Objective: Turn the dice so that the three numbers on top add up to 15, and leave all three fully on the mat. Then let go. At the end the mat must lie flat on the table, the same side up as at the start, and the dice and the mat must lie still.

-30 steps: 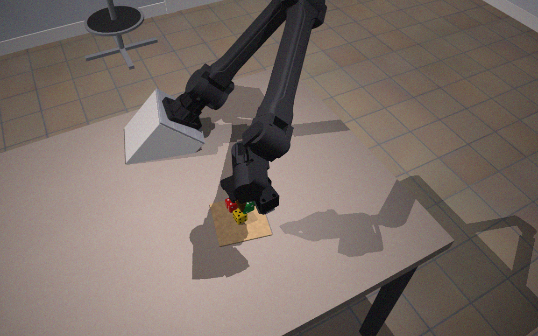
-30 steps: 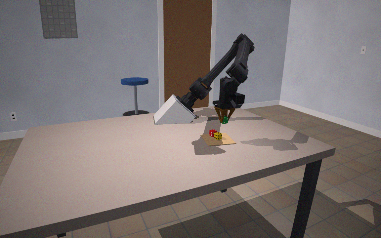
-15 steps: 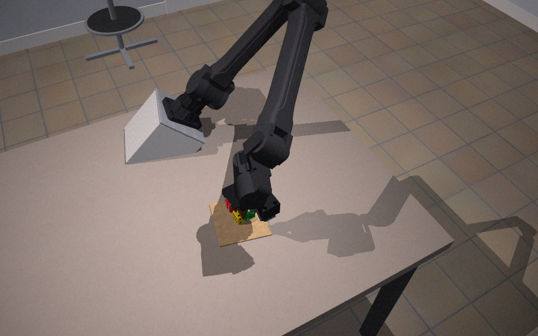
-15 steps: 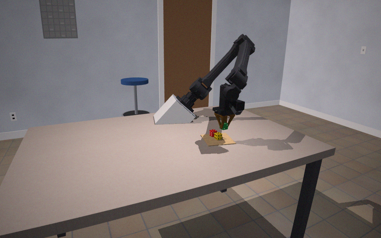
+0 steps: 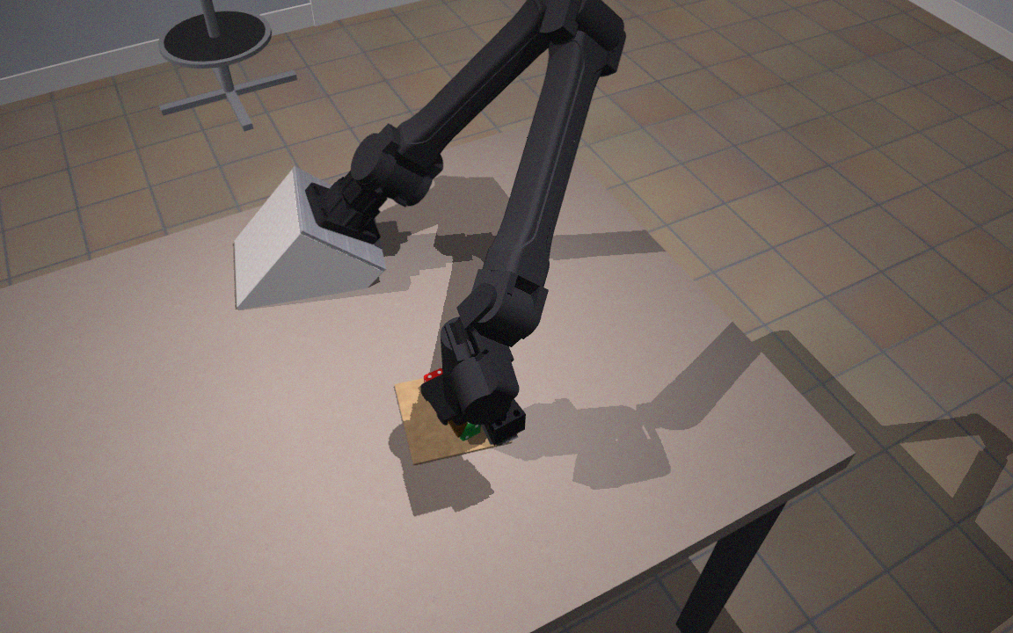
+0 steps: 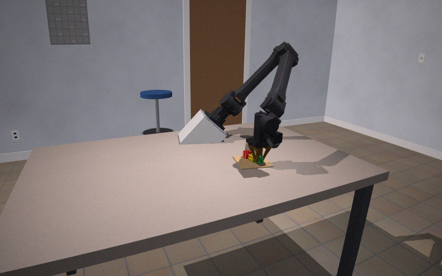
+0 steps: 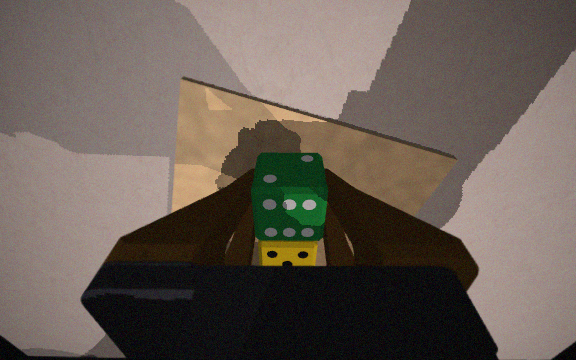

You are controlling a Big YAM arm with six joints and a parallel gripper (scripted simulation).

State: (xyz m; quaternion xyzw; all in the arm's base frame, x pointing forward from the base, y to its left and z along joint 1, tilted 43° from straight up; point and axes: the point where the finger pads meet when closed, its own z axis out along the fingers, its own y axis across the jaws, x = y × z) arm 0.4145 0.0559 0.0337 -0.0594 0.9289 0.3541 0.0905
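Right now my hand is 4 cm past the yellow die, 1 cm to the left of it and 1 cm above it. Also, from my hand: tan mat: 4 cm behind, 2 cm below, 1 cm to the right; then green die: right at my hand; then red die: 9 cm behind, 1 cm to the right, 1 cm below.
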